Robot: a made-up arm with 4 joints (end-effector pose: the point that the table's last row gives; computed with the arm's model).
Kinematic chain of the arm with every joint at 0, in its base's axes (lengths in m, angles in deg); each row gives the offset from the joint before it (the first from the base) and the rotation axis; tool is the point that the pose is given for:
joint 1: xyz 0 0 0.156 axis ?
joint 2: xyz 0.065 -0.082 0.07 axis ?
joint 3: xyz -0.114 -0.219 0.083 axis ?
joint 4: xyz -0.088 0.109 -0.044 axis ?
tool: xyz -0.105 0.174 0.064
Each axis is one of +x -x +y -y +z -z.
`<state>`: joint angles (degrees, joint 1 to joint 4).
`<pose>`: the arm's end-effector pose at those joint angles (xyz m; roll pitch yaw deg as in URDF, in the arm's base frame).
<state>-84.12 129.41 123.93 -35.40</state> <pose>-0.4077 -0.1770 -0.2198 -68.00 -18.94 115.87</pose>
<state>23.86 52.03 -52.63 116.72</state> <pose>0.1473 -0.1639 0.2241 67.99 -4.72 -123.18</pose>
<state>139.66 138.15 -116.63 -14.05</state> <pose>-0.0666 0.5764 0.1079 55.40 -53.99 -29.67</pose>
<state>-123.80 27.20 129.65 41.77</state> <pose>-0.3031 0.4701 0.4247 124.84 6.62 -98.46</pose>
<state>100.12 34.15 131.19 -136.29</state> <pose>0.2779 -0.0929 0.0899 -123.04 -1.41 -52.80</pose>
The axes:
joint 1: +z
joint 2: -y
joint 3: +x
joint 4: -z

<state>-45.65 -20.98 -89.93 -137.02</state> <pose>-0.2714 -0.1245 0.4747 89.93 22.00 134.30</pose>
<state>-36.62 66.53 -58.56 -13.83</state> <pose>-0.0589 -0.1456 -0.1397 -69.28 -54.04 -24.36</pose>
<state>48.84 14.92 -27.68 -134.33</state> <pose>0.1359 -0.4057 0.2975 8.61 30.07 -178.21</pose>
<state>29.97 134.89 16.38 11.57</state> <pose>0.1158 0.0456 -0.0972 -175.53 -47.22 -133.57</pose>
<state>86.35 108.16 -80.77 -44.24</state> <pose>0.2714 0.2410 -0.1303 -96.45 -63.56 100.90</pose>
